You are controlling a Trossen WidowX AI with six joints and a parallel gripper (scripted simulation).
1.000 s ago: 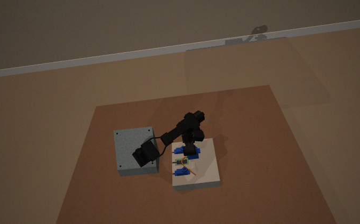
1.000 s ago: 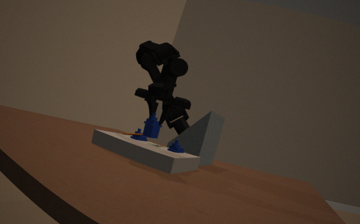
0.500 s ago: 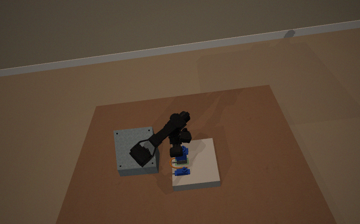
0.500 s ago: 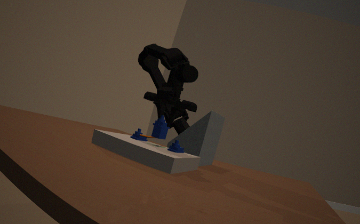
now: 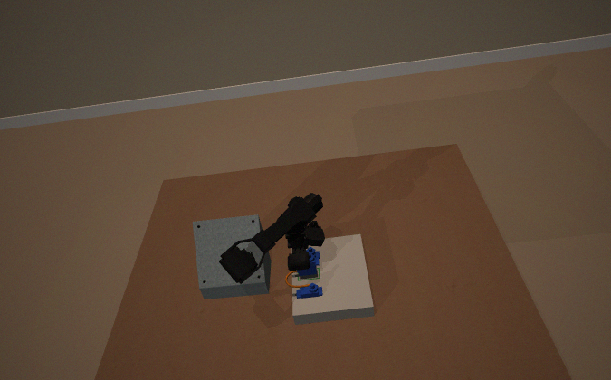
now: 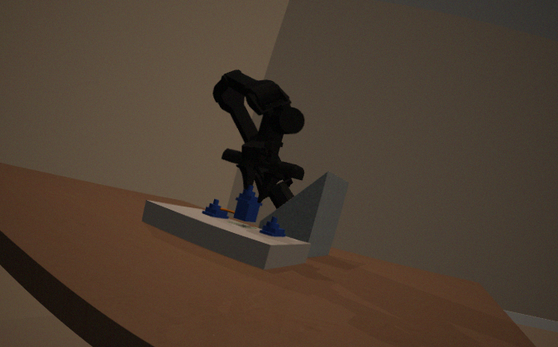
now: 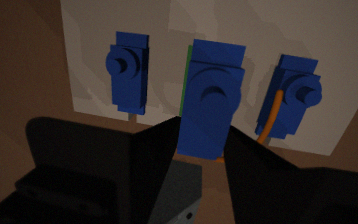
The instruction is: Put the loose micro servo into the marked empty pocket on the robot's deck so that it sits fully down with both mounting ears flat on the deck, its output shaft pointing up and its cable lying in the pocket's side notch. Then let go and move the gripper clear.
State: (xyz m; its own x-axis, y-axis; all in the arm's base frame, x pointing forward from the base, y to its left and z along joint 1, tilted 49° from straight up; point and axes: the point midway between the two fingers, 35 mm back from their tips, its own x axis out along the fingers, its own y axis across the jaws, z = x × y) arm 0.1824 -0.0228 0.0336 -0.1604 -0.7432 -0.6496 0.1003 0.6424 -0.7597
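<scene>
Now: the pale deck 12 cm ahead of my gripper tip, 1 cm to the right of it and 8 cm below it.
</scene>
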